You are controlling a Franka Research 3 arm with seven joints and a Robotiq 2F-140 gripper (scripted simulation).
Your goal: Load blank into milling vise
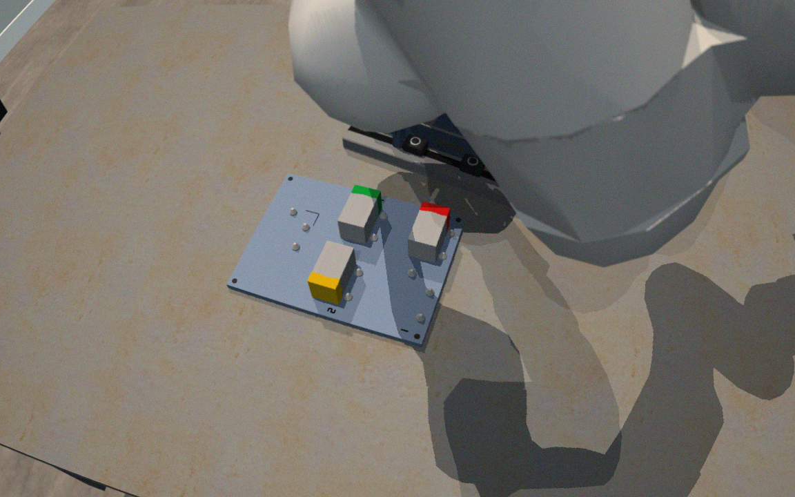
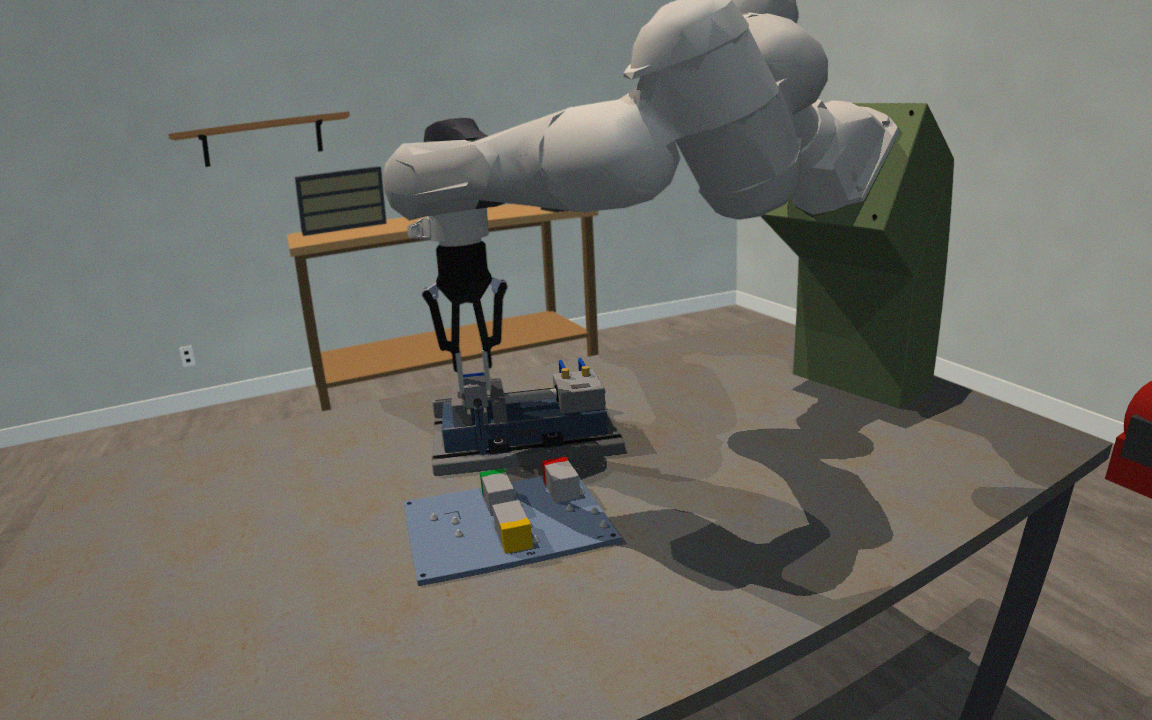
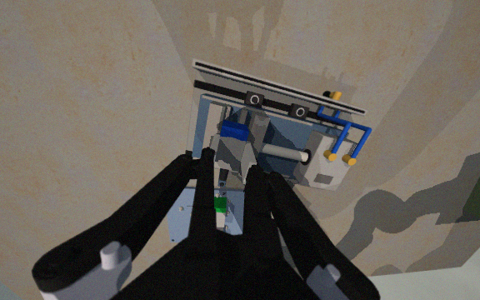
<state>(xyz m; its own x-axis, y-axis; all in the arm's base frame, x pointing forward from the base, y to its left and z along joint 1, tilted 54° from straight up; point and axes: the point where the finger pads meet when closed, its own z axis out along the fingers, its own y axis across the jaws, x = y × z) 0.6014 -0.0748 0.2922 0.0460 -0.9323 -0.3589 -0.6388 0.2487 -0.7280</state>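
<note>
Now: the blue-ended blank 4 cm below my hand. The rest, counted from my hand: fixed jaw: 3 cm ahead, 6 cm below; grey rod: 9 cm behind, 1 cm to the right, 6 cm below; work stop: 5 cm to the left, 4 cm below.
</note>
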